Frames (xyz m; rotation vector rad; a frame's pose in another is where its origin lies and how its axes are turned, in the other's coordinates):
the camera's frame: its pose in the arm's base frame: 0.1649 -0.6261 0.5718 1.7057 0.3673 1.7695
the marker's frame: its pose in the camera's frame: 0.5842 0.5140 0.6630 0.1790 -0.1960 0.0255
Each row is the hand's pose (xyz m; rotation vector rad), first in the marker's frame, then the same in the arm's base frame.
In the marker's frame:
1: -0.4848 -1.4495 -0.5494 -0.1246 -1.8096 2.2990
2: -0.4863 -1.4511 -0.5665 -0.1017 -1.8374 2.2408
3: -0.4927 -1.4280 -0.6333 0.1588 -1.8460 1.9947
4: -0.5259 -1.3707 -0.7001 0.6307 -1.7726 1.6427
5: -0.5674 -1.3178 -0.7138 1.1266 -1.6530 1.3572
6: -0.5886 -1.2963 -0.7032 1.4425 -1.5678 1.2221
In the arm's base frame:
1: 0.1782 0.2087 0.2669 -1.4753 1.9833 0.4669
2: 0.1615 0.2127 0.2673 -1.5325 1.9577 0.4877
3: 0.0934 0.2042 0.2855 -1.7938 1.6926 0.4889
4: 0.0161 0.1533 0.3023 -2.0612 1.1569 0.4684
5: -0.0114 0.0904 0.3022 -2.0949 0.6039 0.4759
6: -0.0080 0.0592 0.2963 -2.0024 0.2995 0.5016

